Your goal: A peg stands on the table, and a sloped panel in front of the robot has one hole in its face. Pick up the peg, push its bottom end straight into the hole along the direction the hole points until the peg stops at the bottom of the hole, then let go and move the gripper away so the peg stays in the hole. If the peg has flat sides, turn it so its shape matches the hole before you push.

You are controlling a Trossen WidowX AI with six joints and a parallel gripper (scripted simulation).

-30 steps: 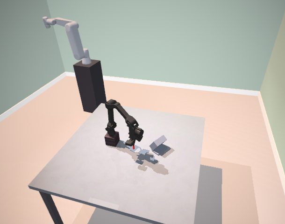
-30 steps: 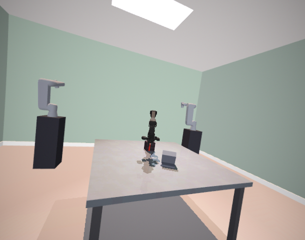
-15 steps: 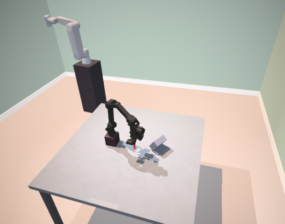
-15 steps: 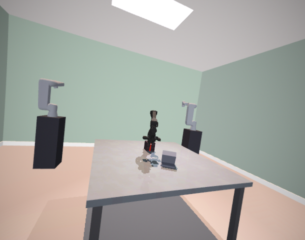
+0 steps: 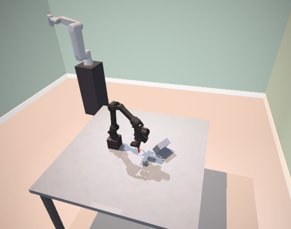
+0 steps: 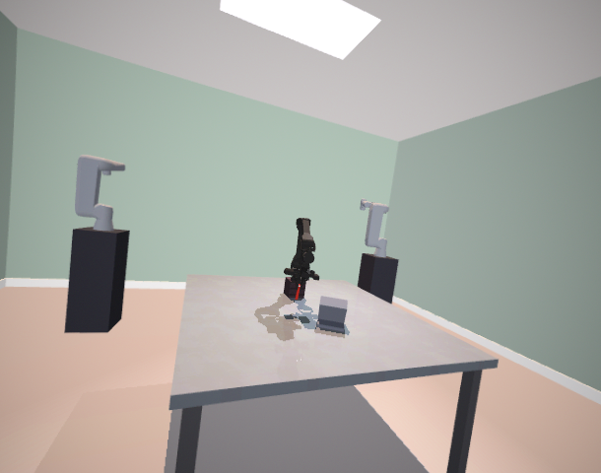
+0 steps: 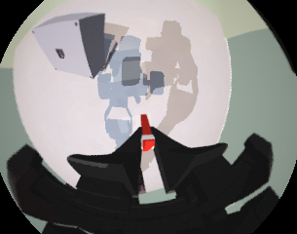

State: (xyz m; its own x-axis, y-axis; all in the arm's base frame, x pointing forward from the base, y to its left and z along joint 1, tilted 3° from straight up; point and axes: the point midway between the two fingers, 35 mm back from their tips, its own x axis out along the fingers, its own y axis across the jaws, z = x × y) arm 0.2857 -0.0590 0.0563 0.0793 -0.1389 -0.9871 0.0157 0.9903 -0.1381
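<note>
Now: gripper tip 160 mm short of the sloped grey panel, 140 mm to the right of it and 40 mm above it. The rest, counted from my gripper tip: red peg 10 mm above.
</note>
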